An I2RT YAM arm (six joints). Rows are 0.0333 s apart.
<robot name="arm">
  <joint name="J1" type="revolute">
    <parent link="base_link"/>
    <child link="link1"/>
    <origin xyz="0 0 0.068"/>
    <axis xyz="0 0 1"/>
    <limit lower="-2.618" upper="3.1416"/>
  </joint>
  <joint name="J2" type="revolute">
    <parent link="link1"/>
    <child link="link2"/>
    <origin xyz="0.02 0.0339 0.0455"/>
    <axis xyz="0 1 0"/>
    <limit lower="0" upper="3.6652"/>
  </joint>
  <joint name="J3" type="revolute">
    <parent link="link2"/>
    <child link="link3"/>
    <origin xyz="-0.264 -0.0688 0"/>
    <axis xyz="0 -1 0"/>
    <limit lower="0" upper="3.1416"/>
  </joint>
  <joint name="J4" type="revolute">
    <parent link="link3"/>
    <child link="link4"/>
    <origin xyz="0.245 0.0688 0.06"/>
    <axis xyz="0 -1 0"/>
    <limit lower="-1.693" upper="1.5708"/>
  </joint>
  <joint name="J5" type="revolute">
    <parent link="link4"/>
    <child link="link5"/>
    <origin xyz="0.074 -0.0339 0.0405"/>
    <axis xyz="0 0 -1"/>
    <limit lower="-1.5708" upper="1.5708"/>
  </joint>
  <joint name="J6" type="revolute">
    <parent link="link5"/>
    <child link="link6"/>
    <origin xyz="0.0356 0 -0.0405"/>
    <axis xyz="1 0 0"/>
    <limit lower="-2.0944" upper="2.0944"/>
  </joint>
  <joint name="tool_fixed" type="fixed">
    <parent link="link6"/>
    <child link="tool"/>
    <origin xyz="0 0 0" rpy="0 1.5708 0"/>
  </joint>
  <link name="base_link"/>
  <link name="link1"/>
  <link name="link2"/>
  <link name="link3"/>
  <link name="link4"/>
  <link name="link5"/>
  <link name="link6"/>
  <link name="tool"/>
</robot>
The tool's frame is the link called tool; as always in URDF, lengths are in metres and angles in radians.
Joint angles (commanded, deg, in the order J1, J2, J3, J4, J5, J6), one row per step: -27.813 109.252 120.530 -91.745 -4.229 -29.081; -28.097 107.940 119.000 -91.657 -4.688 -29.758; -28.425 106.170 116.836 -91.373 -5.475 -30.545; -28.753 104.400 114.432 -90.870 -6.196 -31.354; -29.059 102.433 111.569 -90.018 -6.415 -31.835; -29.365 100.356 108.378 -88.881 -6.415 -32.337; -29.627 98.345 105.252 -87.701 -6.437 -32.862; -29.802 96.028 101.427 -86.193 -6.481 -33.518; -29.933 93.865 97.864 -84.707 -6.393 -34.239; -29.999 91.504 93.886 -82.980 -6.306 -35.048; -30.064 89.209 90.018 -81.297 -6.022 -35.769; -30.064 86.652 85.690 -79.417 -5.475 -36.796; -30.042 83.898 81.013 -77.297 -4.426 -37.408; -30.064 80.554 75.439 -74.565 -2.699 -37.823; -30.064 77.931 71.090 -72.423 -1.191 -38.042; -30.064 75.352 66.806 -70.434 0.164 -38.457
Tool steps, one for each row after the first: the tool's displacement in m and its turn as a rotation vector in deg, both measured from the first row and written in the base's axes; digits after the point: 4 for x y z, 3 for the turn. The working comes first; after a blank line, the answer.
Tool pose at each row, in the base's axes (x y z in m, rotation vector in deg; the steps are taken from these numbers as rounded here): 0.3141 -0.1627 0.3615 -2.399 169.591 -1.231; 0.3085 -0.1614 0.3625 -3.028 169.484 -0.670; 0.3014 -0.1593 0.3634 -3.788 169.186 0.274; 0.2946 -0.1572 0.3630 -4.568 168.916 1.135; 0.2874 -0.1551 0.3615 -4.846 168.829 1.335; 0.2800 -0.1530 0.3588 -5.136 168.796 1.202; 0.2730 -0.1507 0.3558 -5.529 168.712 1.066; 0.2653 -0.1473 0.3509 -6.241 168.660 1.001; 0.2582 -0.1441 0.3459 -7.105 168.596 0.700; 0.2506 -0.1402 0.3396 -8.194 168.498 0.377; 0.2430 -0.1363 0.3330 -9.136 168.510 -0.178; 0.2344 -0.1317 0.3250 -10.599 168.632 -1.091; 0.2250 -0.1269 0.3157 -11.440 168.980 -2.633; 0.2135 -0.1216 0.3041 -11.853 169.444 -5.245; 0.2043 -0.1174 0.2944 -12.011 169.855 -7.493; 0.1950 -0.1130 0.2843 -12.470 170.270 -9.473

-0.0056 0.0013 0.0010 0.339 -0.092 0.458; -0.0127 0.0034 0.0019 0.929 -0.364 1.031; -0.0195 0.0055 0.0015 1.463 -0.600 1.613; -0.0267 0.0076 0.0000 1.582 -0.676 1.814; -0.0341 0.0097 -0.0027 1.475 -0.701 2.002; -0.0411 0.0120 -0.0057 1.360 -0.774 2.260; -0.0488 0.0154 -0.0106 1.273 -0.800 2.736; -0.0559 0.0186 -0.0156 1.018 -0.832 3.301; -0.0635 0.0225 -0.0219 0.735 -0.882 4.017; -0.0711 0.0264 -0.0285 0.303 -0.826 4.615; -0.0797 0.0310 -0.0365 -0.403 -0.622 5.536; -0.0891 0.0358 -0.0458 -1.492 -0.218 5.989; -0.1006 0.0411 -0.0574 -3.267 0.306 6.082; -0.1098 0.0453 -0.0671 -4.774 0.785 6.029; -0.1191 0.0497 -0.0772 -6.113 1.306 6.192
